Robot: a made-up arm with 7 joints.
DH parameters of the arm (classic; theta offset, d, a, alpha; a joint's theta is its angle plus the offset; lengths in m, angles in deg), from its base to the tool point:
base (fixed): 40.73 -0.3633 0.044 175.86
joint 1: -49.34 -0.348 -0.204 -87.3
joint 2: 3.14 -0.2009 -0.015 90
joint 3: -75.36 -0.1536 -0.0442 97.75
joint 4: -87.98 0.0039 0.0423 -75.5
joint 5: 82 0.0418 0.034 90
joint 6: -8.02 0 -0.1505 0
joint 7: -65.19 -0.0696 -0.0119 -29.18
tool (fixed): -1.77 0.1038 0 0
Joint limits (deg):
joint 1: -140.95..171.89
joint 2: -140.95..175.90
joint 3: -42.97..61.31
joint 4: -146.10..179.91
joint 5: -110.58..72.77
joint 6: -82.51..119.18
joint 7: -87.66..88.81
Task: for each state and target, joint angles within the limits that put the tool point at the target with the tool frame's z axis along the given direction. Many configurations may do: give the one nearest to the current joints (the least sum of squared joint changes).
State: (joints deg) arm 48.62 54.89 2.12 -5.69 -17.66 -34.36 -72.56
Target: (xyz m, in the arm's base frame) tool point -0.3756 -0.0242 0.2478 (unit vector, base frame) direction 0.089 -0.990 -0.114
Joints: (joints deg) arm 47.76 14.91 -5.63 -50.29 -23.16 -72.22 -57.81
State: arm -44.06 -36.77 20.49 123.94 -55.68 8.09 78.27
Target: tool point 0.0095 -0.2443 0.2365 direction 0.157 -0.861 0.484
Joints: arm -19.32 2.91 23.75 142.57 -94.93 36.46 88.81
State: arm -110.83 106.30 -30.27 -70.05 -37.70 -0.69 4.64
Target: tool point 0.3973 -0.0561 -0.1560 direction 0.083 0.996 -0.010
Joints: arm -95.32 116.98 -36.09 -88.03 -33.02 2.47 -11.34
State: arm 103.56 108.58 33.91 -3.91 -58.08 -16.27 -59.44
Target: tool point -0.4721 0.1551 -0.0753 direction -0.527 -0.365 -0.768
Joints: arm 68.81 96.93 44.24 -15.98 -40.21 -33.43 -24.98
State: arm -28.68 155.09 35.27 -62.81 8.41 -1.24 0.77
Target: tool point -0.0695 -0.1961 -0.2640 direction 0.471 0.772 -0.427
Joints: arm -39.03 167.56 36.65 -78.51 3.69 -4.45 -6.18
